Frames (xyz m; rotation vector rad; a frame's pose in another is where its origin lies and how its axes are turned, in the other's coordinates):
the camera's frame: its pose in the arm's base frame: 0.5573 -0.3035 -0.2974 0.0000 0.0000 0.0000
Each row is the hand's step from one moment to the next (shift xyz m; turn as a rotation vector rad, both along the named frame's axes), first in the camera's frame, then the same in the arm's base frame.
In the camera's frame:
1: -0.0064 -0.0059 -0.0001 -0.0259 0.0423 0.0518
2: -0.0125 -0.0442 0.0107 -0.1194 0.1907 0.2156
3: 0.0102 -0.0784 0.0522 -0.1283 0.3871 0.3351
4: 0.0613 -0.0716 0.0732 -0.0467 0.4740 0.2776
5: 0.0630 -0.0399 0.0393 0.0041 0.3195 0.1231
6: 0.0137 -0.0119 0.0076 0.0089 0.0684 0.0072
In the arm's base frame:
1: -0.0064 -0.0059 -0.0001 -0.0259 0.0423 0.0518
2: -0.0125 -0.0442 0.0107 -0.1194 0.1907 0.2156
3: 0.0102 -0.0784 0.0522 -0.1283 0.3871 0.3351
4: 0.0613 -0.0716 0.0732 -0.0467 0.4740 0.2776
5: 0.0630 -0.0399 0.0393 0.0041 0.3195 0.1231
6: 0.0137 -0.0119 0.0076 0.0089 0.0684 0.0072

